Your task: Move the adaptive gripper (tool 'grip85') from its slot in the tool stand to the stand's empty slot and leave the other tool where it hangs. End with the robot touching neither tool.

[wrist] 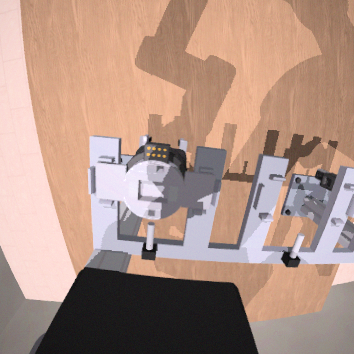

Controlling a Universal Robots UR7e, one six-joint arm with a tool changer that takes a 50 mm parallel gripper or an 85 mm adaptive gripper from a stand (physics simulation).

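Frame: origin at the arm's base, x right, y ahead, z up, level; millimetres.
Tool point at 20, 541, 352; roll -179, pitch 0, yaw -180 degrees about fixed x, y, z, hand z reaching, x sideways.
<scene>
A point is followed by its place in that frame, as x, y, z.
The pale stand (230, 254) {-70, 630, 178} crosses the lower middle. In its left slot hangs a tool (155, 190) {31, 553, 184}, its round light coupling disc and gold contacts facing me, with a dark body and two pale fingertips behind. I cannot tell for certain whether it is the adaptive gripper. Right of it is an empty slot with a white locating pin (298, 243) {-147, 598, 191} on a black base. A small black part (326, 179) {-258, 541, 75} near the right edge may belong to the other tool, which is mostly out of view. The black wrist housing stands apart from the left tool; no mounted gripper's fingers show.
Pale upright posts (271, 197) {-99, 548, 178} rise beside the empty slot. A bolted grey plate (300, 195) {-347, 634, -92} shows behind that slot. A grey foot (107, 260) {81, 652, 185} lies at the stand's lower left. The black wrist housing (160, 315) fills the bottom. Arm shadows cross the wooden table (75, 75) {259, 413, -104}.
</scene>
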